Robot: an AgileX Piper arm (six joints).
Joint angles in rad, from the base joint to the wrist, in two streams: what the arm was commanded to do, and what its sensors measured. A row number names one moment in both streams.
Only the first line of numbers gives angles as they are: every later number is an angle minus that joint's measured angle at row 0.
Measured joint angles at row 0:
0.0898, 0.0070, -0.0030, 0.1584, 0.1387, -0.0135
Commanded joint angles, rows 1 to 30:
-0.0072, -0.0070, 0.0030, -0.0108, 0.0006, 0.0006
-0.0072, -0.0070, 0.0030, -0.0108, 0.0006, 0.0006
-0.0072, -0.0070, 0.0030, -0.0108, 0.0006, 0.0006
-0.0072, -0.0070, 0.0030, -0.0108, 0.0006, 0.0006
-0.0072, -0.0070, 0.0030, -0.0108, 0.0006, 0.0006
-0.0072, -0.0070, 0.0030, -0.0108, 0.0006, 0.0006
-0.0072, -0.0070, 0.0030, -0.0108, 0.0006, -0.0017
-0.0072, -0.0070, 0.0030, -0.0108, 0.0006, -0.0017
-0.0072, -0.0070, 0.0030, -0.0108, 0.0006, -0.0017
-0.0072, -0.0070, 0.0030, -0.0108, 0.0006, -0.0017
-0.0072, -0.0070, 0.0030, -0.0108, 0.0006, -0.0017
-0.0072, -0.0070, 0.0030, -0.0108, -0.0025, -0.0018
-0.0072, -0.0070, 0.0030, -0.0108, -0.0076, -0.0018
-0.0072, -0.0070, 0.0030, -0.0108, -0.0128, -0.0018
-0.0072, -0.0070, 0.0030, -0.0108, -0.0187, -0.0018
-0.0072, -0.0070, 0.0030, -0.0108, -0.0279, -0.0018
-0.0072, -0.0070, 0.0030, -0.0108, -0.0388, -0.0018
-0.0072, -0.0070, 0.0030, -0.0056, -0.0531, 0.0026
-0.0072, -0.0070, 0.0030, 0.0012, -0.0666, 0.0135
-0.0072, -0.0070, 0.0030, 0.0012, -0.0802, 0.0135
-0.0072, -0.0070, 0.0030, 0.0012, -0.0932, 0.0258
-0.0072, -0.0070, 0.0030, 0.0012, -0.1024, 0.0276
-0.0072, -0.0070, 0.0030, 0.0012, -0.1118, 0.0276
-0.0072, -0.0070, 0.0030, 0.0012, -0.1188, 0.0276
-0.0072, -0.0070, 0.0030, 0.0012, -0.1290, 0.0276
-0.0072, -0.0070, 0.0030, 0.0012, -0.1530, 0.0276
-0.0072, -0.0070, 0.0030, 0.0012, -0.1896, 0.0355
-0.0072, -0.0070, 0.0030, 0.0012, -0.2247, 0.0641
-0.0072, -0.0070, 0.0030, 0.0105, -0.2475, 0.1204
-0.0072, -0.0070, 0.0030, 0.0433, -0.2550, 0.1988
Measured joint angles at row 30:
0.0000, 0.0000, 0.0000, 0.0020, -0.1627, 0.0453
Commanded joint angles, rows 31 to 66:
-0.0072, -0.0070, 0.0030, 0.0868, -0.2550, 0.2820
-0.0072, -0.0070, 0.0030, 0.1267, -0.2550, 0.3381
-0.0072, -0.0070, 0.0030, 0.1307, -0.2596, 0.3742
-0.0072, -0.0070, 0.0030, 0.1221, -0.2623, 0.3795
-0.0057, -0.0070, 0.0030, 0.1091, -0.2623, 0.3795
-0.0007, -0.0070, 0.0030, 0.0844, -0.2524, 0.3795
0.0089, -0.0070, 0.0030, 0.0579, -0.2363, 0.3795
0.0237, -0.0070, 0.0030, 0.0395, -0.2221, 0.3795
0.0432, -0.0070, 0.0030, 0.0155, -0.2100, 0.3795
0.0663, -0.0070, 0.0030, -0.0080, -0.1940, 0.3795
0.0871, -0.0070, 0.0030, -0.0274, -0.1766, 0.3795
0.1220, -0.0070, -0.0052, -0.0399, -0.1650, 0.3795
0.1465, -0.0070, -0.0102, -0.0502, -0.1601, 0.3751
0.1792, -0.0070, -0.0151, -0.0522, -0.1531, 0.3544
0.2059, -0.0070, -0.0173, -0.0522, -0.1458, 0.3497
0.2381, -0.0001, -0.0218, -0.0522, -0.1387, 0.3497
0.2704, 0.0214, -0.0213, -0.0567, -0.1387, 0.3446
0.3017, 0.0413, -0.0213, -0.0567, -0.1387, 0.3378
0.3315, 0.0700, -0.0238, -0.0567, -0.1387, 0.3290
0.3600, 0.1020, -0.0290, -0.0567, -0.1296, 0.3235
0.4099, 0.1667, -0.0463, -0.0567, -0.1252, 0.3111
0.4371, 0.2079, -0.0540, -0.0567, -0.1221, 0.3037
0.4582, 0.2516, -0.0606, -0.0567, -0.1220, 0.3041
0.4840, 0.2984, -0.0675, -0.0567, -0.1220, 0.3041
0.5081, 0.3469, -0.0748, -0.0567, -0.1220, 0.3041
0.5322, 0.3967, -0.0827, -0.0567, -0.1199, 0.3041
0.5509, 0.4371, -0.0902, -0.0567, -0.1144, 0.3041
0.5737, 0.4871, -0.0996, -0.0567, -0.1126, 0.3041
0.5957, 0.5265, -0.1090, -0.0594, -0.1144, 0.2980
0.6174, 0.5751, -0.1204, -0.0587, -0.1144, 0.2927
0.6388, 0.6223, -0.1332, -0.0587, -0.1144, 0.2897
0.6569, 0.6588, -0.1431, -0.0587, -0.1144, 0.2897
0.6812, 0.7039, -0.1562, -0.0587, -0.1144, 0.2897
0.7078, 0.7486, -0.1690, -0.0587, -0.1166, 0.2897
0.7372, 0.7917, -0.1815, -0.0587, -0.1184, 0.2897
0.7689, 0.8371, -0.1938, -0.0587, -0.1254, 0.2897
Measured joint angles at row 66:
0.6832, 0.7052, -0.1516, -0.0472, -0.1189, 0.3032
